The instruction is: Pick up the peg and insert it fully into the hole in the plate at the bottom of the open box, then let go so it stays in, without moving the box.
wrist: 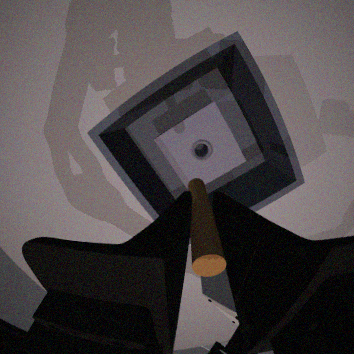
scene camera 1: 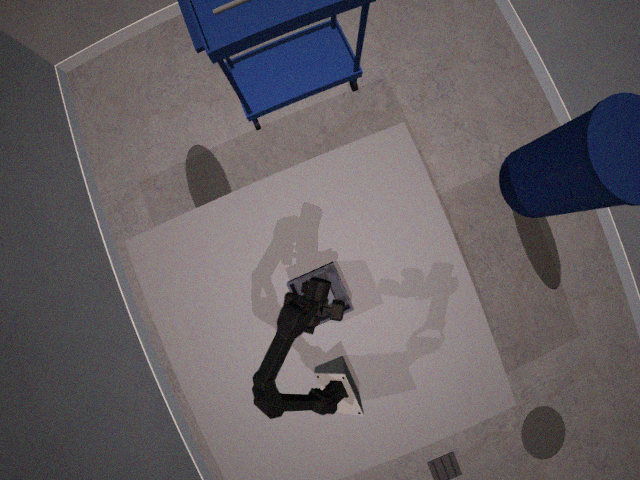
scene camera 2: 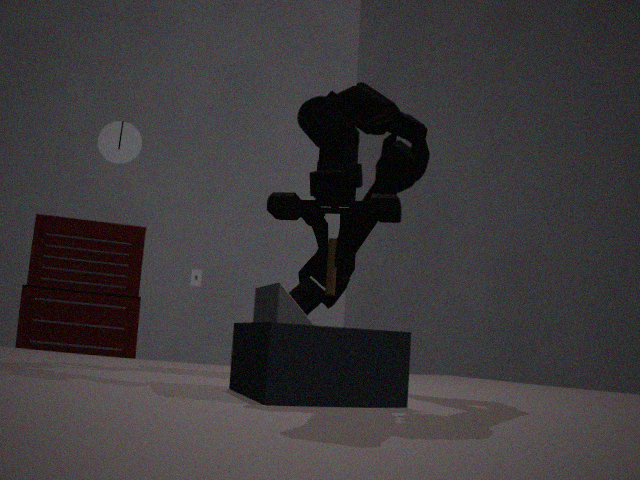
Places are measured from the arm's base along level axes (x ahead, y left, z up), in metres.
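Pixels of known places: gripper, fingertip midpoint: (wrist: 201,198) (scene camera 2: 330,266); arm's base, origin of the base link: (scene camera 1: 339,388) (scene camera 2: 291,309).
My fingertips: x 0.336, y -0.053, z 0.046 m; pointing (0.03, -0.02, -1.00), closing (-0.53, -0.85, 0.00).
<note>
Ahead of a thing's pixels: the offset from my fingertips to its top centre. Level surfaces: height alone.
The peg {dx -0.008, dy +0.005, dz +0.041 m} (scene camera 2: 331,276) (wrist: 205,230), a brown cylinder with an orange-tan upper end, stands about upright between my fingers. My gripper (scene camera 2: 331,255) (wrist: 201,198) is shut on it. The peg's lower end is above the rim of the open dark blue-grey box {dx -0.004, dy -0.013, dz -0.086 m} (scene camera 1: 344,290) (scene camera 2: 330,366) (wrist: 269,100). In the wrist view, the pale square plate {dx -0.004, dy -0.013, dz -0.123 m} (wrist: 220,131) lies on the box's bottom, with a round dark hole (wrist: 201,149) near its middle. The peg's far end shows just below the hole, over the plate's lower edge. In scene camera 1, the arm covers the peg and much of the box.
A grey wedge-shaped block (scene camera 1: 330,366) (scene camera 2: 265,305) stands by the arm's base, near the box. The box stands on a large pale square surface {dz -0.184 m} (scene camera 1: 361,186). A blue cart (scene camera 1: 299,72), a blue barrel (scene camera 1: 553,170) and a red drawer cabinet (scene camera 2: 85,263) stand farther away.
</note>
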